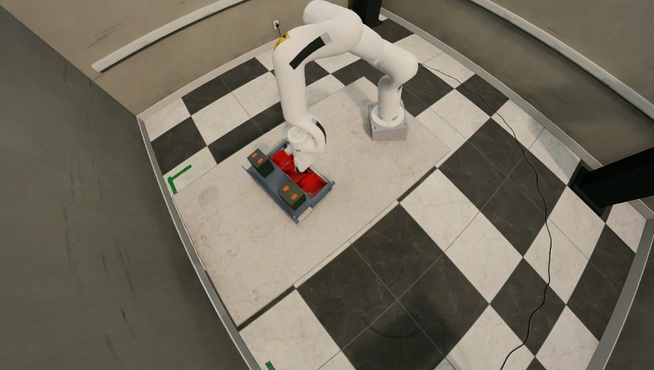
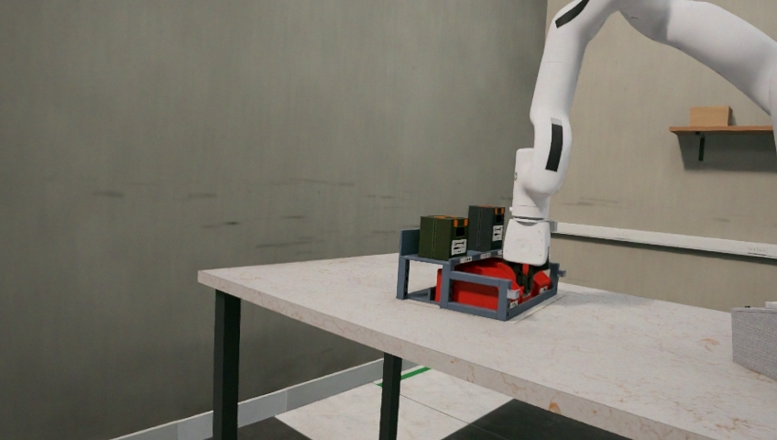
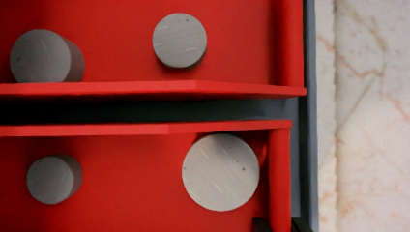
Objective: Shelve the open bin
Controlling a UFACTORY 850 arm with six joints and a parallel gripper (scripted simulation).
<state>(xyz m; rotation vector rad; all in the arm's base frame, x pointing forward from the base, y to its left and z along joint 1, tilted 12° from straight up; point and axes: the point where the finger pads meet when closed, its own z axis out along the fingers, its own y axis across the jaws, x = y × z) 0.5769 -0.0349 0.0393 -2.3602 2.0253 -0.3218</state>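
My hand is 30 mm short of the large grey disc, 30 mm to the left of it and 30 mm above it. The rest, counted from my hand: red open bin: 80 mm ahead, 10 mm below; grey-blue shelf: 100 mm ahead, 20 mm above; dark grey box: 180 mm ahead, 110 mm to the right, 110 mm above.
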